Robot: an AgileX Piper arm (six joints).
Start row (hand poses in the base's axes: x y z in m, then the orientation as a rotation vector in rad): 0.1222 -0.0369 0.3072 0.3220 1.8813 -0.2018
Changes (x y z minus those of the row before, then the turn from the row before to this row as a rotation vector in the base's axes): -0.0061 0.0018 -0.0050 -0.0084 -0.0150 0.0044; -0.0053 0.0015 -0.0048 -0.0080 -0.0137 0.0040; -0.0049 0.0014 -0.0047 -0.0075 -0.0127 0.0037; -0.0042 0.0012 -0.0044 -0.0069 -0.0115 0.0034; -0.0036 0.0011 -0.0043 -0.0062 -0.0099 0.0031; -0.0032 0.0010 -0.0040 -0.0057 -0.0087 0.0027; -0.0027 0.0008 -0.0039 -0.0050 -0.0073 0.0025; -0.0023 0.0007 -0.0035 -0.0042 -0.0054 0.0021; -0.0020 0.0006 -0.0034 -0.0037 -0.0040 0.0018; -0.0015 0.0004 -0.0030 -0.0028 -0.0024 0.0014; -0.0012 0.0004 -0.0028 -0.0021 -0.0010 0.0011; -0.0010 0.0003 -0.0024 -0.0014 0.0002 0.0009; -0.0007 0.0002 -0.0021 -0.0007 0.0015 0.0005; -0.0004 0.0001 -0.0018 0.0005 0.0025 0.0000; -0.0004 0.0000 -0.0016 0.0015 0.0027 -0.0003; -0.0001 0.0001 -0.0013 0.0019 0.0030 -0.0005; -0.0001 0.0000 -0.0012 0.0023 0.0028 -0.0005; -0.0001 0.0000 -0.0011 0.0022 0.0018 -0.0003
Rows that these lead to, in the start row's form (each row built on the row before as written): 0.1161 -0.0351 0.3022 0.3128 1.8657 -0.2037; 0.1108 -0.0336 0.2974 0.3042 1.8514 -0.2058; 0.1059 -0.0322 0.2927 0.2962 1.8381 -0.2078; 0.1017 -0.0310 0.2883 0.2889 1.8261 -0.2096; 0.0981 -0.0299 0.2840 0.2823 1.8157 -0.2113; 0.0949 -0.0289 0.2800 0.2764 1.8065 -0.2130; 0.0922 -0.0281 0.2761 0.2711 1.7988 -0.2145; 0.0899 -0.0274 0.2726 0.2666 1.7930 -0.2159; 0.0879 -0.0268 0.2692 0.2626 1.7887 -0.2172; 0.0864 -0.0264 0.2662 0.2595 1.7860 -0.2183; 0.0852 -0.0260 0.2634 0.2571 1.7848 -0.2192; 0.0842 -0.0257 0.2610 0.2553 1.7849 -0.2198; 0.0835 -0.0255 0.2589 0.2542 1.7863 -0.2203; 0.0831 -0.0254 0.2571 0.2544 1.7889 -0.2203; 0.0827 -0.0254 0.2555 0.2556 1.7918 -0.2196; 0.0826 -0.0253 0.2542 0.2572 1.7950 -0.2187; 0.0825 -0.0253 0.2530 0.2591 1.7981 -0.2175; 0.0824 -0.0253 0.2519 0.2608 1.8002 -0.2160
